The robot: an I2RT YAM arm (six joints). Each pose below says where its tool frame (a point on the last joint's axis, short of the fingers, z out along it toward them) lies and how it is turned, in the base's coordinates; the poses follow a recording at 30 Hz.
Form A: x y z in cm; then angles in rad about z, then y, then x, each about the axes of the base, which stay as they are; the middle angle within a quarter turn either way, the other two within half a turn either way.
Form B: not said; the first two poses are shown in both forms.
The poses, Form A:
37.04 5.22 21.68 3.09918 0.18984 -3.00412
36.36 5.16 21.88 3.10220 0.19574 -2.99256
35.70 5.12 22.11 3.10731 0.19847 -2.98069
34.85 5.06 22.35 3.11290 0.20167 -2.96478
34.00 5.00 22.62 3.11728 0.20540 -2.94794
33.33 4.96 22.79 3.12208 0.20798 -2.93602
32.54 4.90 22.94 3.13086 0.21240 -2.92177
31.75 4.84 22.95 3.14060 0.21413 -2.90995
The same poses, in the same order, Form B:
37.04 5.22 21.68 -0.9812 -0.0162 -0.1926 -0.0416 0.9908 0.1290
36.36 5.16 21.88 -0.9801 -0.0101 -0.1980 -0.0386 0.9893 0.1408
35.70 5.12 22.11 -0.9798 -0.0023 -0.2000 -0.0336 0.9876 0.1534
34.85 5.06 22.35 -0.9793 0.0070 -0.2021 -0.0281 0.9850 0.1702
34.00 5.00 22.62 -0.9787 0.0154 -0.2048 -0.0238 0.9820 0.1875
33.33 4.96 22.79 -0.9783 0.0230 -0.2061 -0.0191 0.9796 0.2001
32.54 4.90 22.94 -0.9775 0.0355 -0.2081 -0.0105 0.9764 0.2158
31.75 4.84 22.95 -0.9772 0.0478 -0.2070 -0.0010 0.9733 0.2294

